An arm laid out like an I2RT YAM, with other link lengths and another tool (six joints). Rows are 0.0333 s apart.
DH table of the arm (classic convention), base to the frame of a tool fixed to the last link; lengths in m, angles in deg. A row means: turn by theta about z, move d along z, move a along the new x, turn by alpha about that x. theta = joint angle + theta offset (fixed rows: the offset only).
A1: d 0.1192  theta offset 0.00  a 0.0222  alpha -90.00
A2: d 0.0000  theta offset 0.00  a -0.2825  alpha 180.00
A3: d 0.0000  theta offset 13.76  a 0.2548  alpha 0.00
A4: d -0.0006  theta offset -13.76  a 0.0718  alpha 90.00
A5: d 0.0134  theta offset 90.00  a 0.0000  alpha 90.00
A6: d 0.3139  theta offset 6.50  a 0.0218  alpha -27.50
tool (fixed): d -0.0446  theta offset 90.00  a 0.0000  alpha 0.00
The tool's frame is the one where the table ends.
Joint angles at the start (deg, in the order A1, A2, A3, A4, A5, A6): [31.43, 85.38, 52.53, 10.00, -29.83, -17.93]
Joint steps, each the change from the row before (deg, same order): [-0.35, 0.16, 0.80, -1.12, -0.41, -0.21]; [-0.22, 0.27, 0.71, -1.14, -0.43, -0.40]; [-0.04, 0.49, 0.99, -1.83, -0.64, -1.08]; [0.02, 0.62, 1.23, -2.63, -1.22, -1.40]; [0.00, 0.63, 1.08, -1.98, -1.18, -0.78]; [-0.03, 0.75, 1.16, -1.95, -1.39, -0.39]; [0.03, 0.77, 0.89, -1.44, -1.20, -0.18]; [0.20, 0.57, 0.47, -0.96, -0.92, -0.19]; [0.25, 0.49, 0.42, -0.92, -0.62, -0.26]
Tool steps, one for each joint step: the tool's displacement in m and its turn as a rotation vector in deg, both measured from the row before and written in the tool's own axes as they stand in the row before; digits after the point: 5 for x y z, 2 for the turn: [-0.00033, -0.00158, -0.00065, -0.21, 0.32, 0.06]; [0.00072, -0.00013, 0.00086, -0.31, 0.50, -0.13]; [0.00190, 0.00282, 0.00305, -0.57, 0.97, -0.72]; [0.00336, 0.00666, 0.00456, -1.27, 1.37, -1.05]; [0.00173, 0.00562, 0.00360, -1.33, 0.93, -0.63]; [0.00136, 0.00589, 0.00373, -1.69, 0.85, -0.33]; [0.00137, 0.00524, 0.00416, -1.57, 0.71, -0.17]; [0.00146, 0.00576, 0.00423, -1.32, 0.58, -0.28]; [0.00150, 0.00494, 0.00403, -1.03, 0.60, -0.27]
